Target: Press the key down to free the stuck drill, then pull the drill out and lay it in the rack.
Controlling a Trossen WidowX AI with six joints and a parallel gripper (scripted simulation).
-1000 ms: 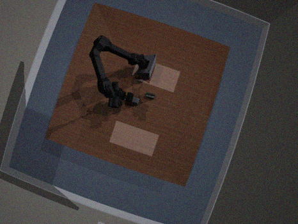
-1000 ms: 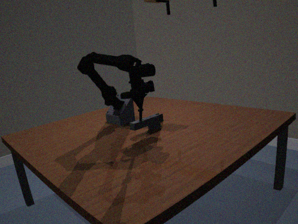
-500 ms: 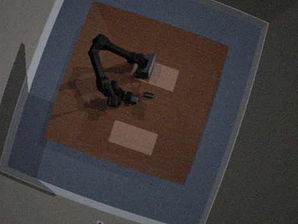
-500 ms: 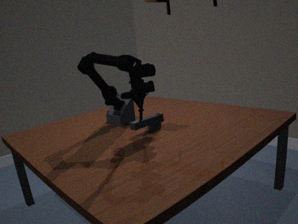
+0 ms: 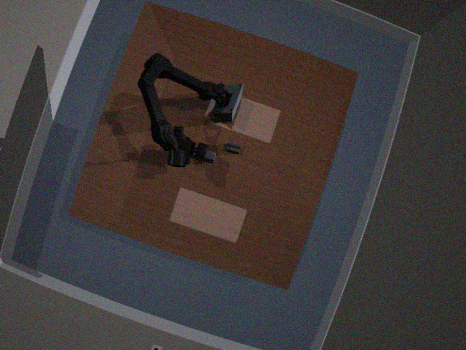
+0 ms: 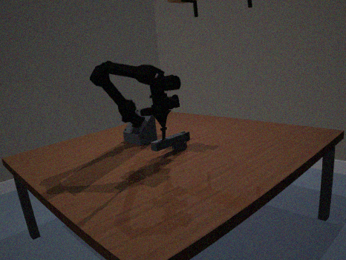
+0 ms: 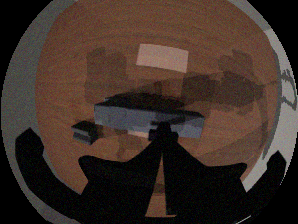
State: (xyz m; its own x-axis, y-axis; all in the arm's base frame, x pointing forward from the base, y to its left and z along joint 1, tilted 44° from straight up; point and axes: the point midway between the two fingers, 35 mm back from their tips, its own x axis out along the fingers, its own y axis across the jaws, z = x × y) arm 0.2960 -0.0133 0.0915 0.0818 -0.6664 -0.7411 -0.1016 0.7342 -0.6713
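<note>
The dark key is 3 cm below my gripper tip. Also, from my gripper tip: drill: 1 cm behind, 5 cm to the left, 7 cm below; grey rack: 10 cm behind, 19 cm to the left, 10 cm below.
</note>
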